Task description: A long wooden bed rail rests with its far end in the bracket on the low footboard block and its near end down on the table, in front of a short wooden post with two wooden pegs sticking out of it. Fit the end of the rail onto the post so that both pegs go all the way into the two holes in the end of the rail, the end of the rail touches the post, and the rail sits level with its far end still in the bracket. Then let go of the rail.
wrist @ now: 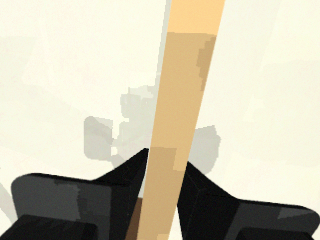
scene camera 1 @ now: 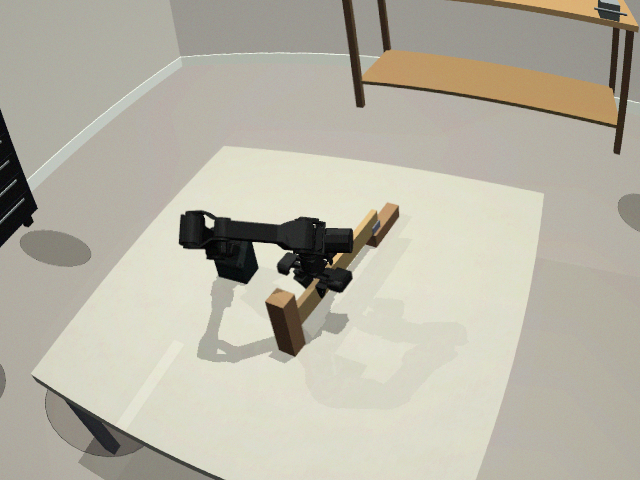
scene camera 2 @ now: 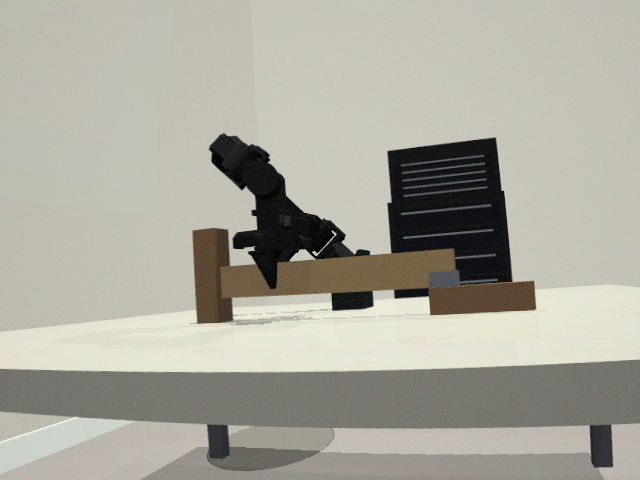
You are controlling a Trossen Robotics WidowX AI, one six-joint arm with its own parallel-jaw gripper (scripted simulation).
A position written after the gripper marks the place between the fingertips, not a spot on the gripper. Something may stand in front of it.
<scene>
In view: the gripper (scene camera 2: 276, 288) and a wooden bed rail (scene camera 2: 409, 270).
The wooden bed rail shows as well in the wrist view (wrist: 190, 41) and in scene camera 1 (scene camera 1: 364, 231). The gripper is seen too in the wrist view (wrist: 160, 154) and in scene camera 1 (scene camera 1: 318, 295).
</scene>
